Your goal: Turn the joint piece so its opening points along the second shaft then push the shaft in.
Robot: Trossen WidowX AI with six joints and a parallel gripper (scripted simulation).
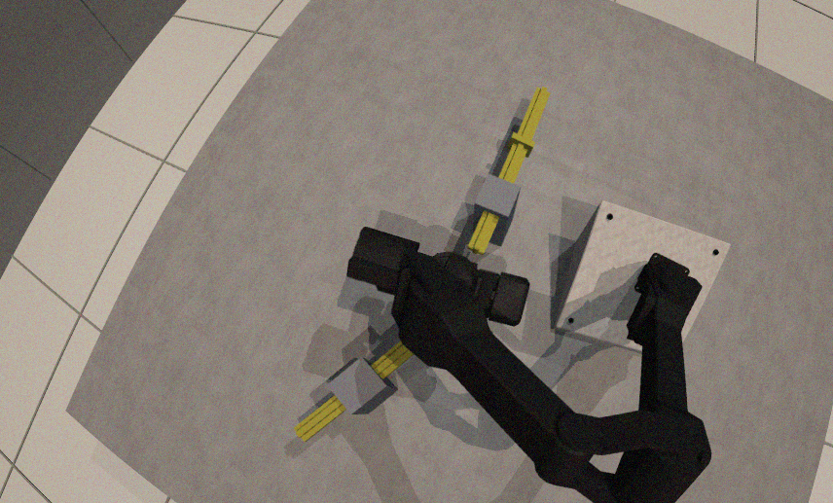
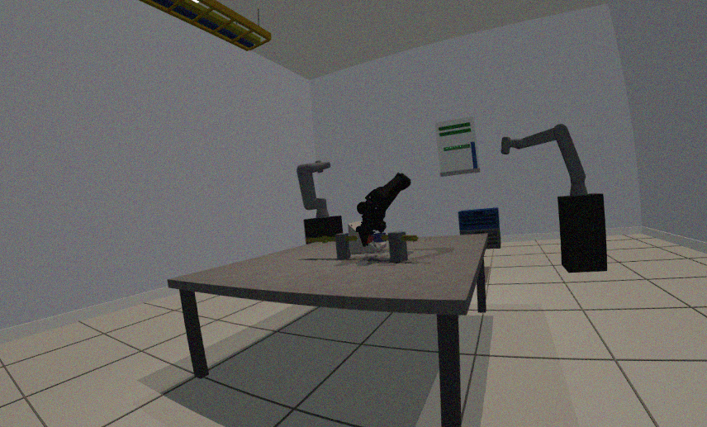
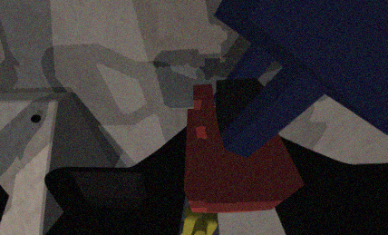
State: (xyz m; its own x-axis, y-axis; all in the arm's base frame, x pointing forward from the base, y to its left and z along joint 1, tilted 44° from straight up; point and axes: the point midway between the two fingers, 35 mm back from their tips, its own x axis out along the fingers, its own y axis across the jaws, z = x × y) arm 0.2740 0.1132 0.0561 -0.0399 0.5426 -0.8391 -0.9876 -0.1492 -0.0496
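Right now my gripper tip is 30 mm below the dark red joint piece and 10 mm to the right of it.
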